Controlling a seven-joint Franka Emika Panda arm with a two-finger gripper.
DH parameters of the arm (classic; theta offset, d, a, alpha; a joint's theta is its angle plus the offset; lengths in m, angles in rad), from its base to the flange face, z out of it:
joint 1: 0 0.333 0 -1.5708
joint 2: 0 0 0 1.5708
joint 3: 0 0.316 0.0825 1.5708
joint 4: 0 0 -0.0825 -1.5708
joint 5: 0 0.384 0 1.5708
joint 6: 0 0 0.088 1.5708
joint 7: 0 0.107 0 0
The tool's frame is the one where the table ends.
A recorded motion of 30 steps. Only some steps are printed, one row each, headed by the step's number.
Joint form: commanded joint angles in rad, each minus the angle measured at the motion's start. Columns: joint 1, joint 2, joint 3, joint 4, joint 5, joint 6, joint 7.
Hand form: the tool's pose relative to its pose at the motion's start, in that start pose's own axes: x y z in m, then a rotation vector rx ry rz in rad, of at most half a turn. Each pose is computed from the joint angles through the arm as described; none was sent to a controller.
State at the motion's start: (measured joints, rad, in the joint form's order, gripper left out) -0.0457 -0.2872 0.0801 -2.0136 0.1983 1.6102 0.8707
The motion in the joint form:
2: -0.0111 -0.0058 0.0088 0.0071 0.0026 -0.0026 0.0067
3: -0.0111 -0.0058 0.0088 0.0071 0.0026 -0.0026 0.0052
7: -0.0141 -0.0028 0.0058 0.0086 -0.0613 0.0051 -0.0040
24: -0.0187 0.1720 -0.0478 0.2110 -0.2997 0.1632 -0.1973
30: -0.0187 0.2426 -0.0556 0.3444 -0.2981 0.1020 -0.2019
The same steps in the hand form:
2: -0.0016 0.0007 -0.0054 0.0080 0.0066 0.0074
3: -0.0016 0.0007 -0.0054 0.0080 0.0066 0.0059
7: 0.0069 0.0054 -0.0064 -0.0268 0.0587 0.0002
24: 0.0912 -0.0167 -0.0487 -0.0566 0.3404 -0.1701
30: 0.1038 -0.0280 -0.0722 -0.0528 0.3393 -0.1609

